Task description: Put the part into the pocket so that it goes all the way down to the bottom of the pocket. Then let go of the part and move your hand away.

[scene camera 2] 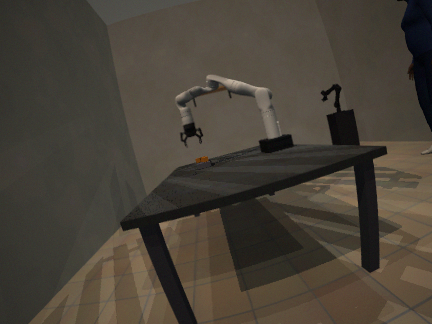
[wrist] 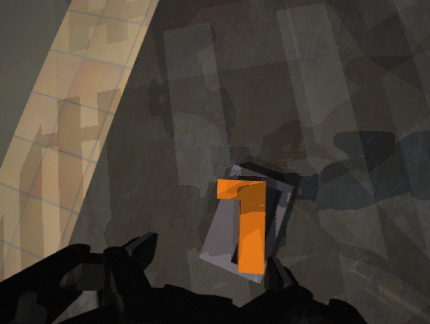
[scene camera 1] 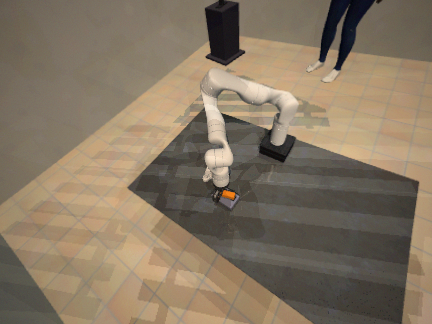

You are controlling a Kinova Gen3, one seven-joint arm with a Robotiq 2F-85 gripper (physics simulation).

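Pixels of known places: gripper, between the fingertips: (scene camera 2: 194, 145) (wrist: 209, 257) (scene camera 1: 222, 192); arm's base, origin of its link: (scene camera 2: 274, 137) (scene camera 1: 277, 140).
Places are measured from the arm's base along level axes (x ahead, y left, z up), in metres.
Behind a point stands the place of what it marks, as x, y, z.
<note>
The orange L-shaped part (scene camera 1: 228, 194) @[0.481, 0.018, -0.013] (scene camera 2: 202, 160) @[0.494, 0.016, -0.032] (wrist: 252, 229) @[0.485, -0.001, -0.013] lies across the top of the grey pocket block (scene camera 1: 229, 203) @[0.509, 0.048, -0.043] (wrist: 219, 235) @[0.515, 0.033, -0.043]. In the wrist view it is turned relative to the block; its short leg reaches over the block's left rim, and its long leg ends near the lower rim. A dark strip of the pocket opening shows to the right of the long leg; the pocket's bottom is mostly hidden under the part. My gripper (scene camera 2: 194, 144) @[0.522, 0.021, 0.078] (wrist: 209, 257) @[0.522, 0.021, 0.078] is open and empty, above the table and apart from the part. In scene camera 1 its fingers are small and partly hidden.
The block stands on the dark table (scene camera 1: 310, 225) @[0.309, 0.423, -0.079] (scene camera 2: 240, 180) @[0.247, 0.659, -0.079], near one table edge with tiled floor beyond. The arm's black base (scene camera 1: 277, 146) @[0.043, 0.032, 0.001] (scene camera 2: 276, 143) @[0.012, 0.098, -0.033] is on the table. A black pedestal (scene camera 1: 223, 32) (scene camera 2: 343, 128) and a person (scene camera 1: 345, 30) (scene camera 2: 420, 50) stand beyond the table.
</note>
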